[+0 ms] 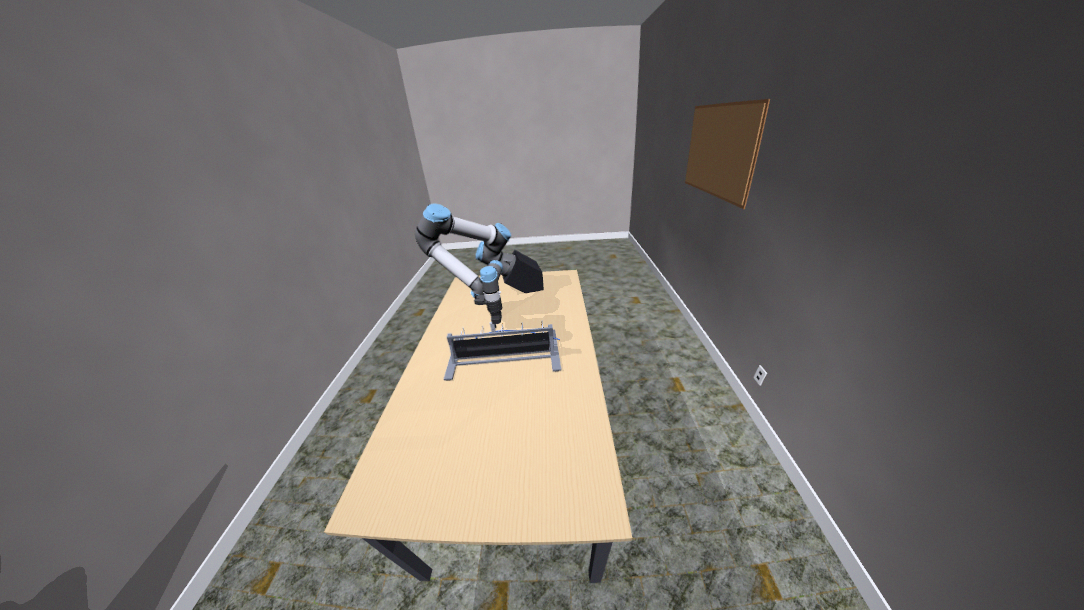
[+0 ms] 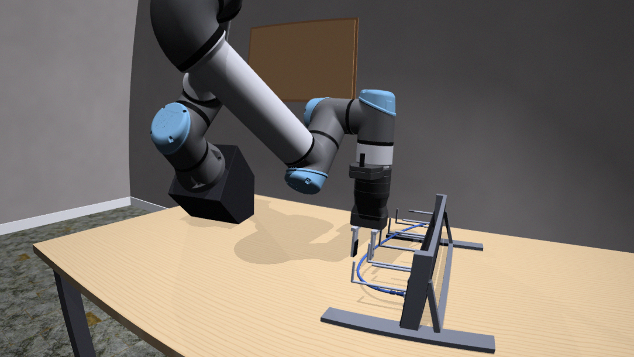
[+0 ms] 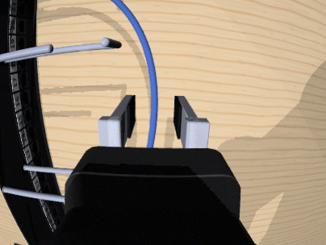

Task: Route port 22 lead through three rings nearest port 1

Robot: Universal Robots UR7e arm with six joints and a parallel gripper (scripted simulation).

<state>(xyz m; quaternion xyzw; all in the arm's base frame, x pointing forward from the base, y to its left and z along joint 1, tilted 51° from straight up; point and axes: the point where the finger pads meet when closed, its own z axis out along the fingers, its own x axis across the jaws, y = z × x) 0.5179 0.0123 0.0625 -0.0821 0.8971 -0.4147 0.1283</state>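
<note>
Now: hand 14 cm short of the grey rack, 6 cm to the right of it and 1 cm below it.
</note>
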